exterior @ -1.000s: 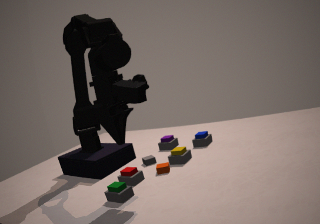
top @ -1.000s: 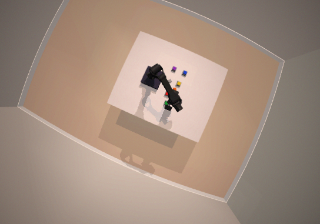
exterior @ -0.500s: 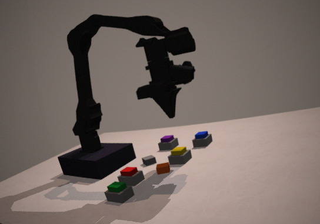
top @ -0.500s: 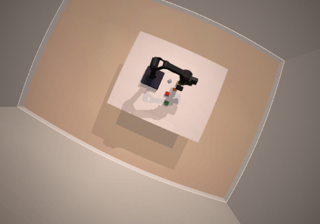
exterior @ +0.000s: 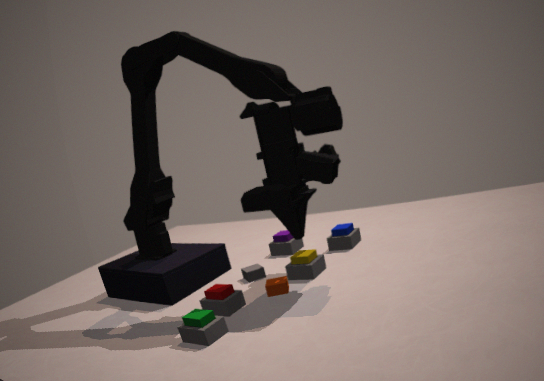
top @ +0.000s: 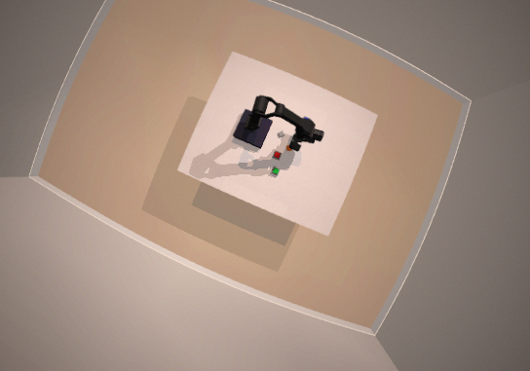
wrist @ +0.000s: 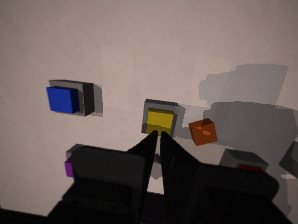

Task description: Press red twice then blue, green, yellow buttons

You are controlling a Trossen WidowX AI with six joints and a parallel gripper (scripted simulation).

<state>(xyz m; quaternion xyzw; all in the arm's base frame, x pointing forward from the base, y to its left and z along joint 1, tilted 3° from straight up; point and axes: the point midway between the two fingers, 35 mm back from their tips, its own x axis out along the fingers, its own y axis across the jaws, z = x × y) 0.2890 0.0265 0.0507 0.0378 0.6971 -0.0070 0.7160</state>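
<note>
Now: the yellow button 3 cm below my gripper tip. Round my gripper tip: blue button 2 cm ahead, 13 cm to the left, 3 cm below; then small grey block 10 cm behind, 5 cm below; then orange block 2 cm behind, 7 cm to the right, 5 cm below.
</note>
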